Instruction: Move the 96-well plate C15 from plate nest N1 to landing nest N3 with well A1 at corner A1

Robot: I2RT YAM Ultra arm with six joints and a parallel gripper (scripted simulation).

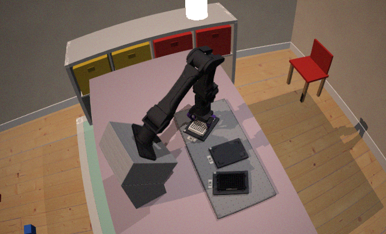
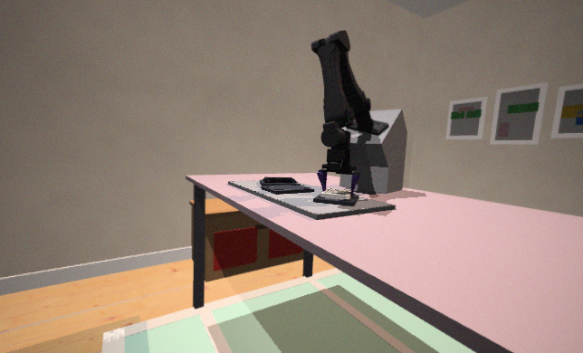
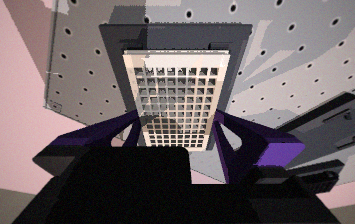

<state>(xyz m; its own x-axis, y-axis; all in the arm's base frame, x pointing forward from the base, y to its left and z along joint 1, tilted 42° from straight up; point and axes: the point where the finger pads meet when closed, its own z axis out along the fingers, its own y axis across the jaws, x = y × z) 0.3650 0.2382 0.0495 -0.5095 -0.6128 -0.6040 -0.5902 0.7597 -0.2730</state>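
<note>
The dark plate nest N1 is 1 cm below my hand. Round my hand: deck label: 6 cm behind, 7 cm to the right, 2 cm below; dark landing nest N3: 10 cm ahead, 19 cm to the right, 1 cm below; white 96-well plate C15: right at my hand.
</note>
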